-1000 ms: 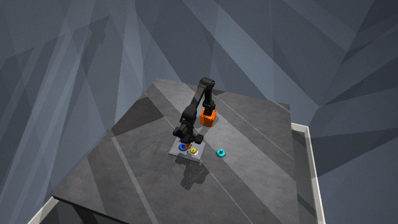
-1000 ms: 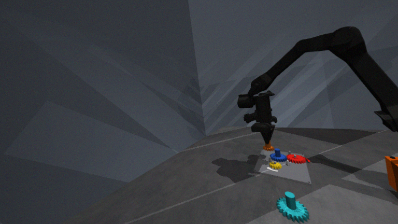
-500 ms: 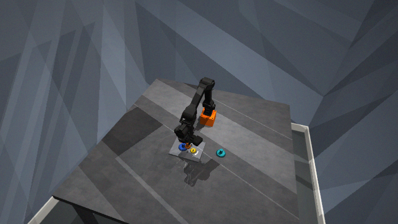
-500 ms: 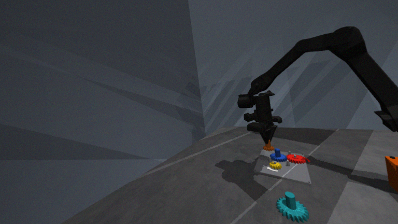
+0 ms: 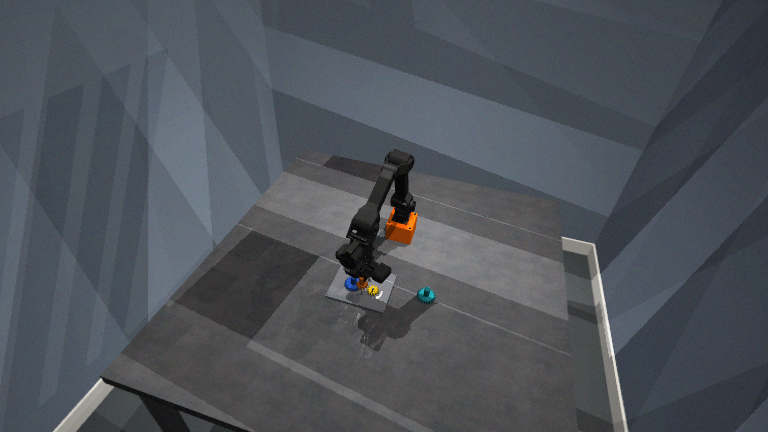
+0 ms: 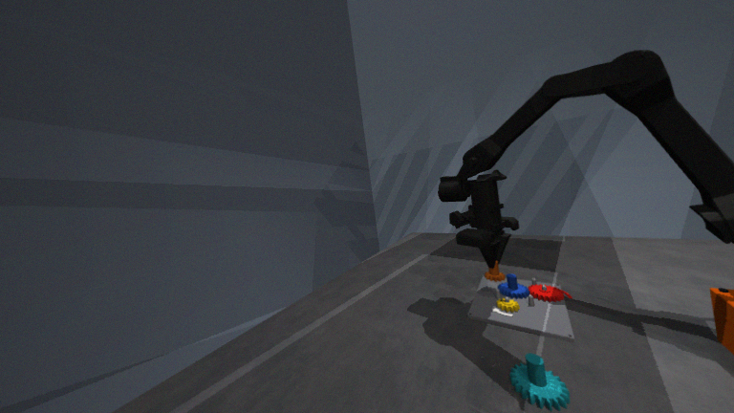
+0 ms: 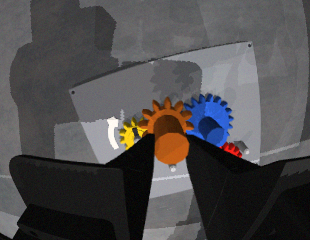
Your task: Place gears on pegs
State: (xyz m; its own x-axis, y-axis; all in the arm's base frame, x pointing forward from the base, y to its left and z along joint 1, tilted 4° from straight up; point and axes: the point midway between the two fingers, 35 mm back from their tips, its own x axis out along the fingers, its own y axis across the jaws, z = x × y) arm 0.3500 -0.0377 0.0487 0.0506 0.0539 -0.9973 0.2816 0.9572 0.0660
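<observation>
My gripper tip is now 70 mm above the yellow gear, 30 mm to the right of it and 20 mm past it. From my gripper tip the other things lie so: orange gear 10 mm below; then blue gear 60 mm below, 40 mm to the right, 30 mm behind; then white arrow 70 mm below, 60 mm to the left, 10 mm behind.
</observation>
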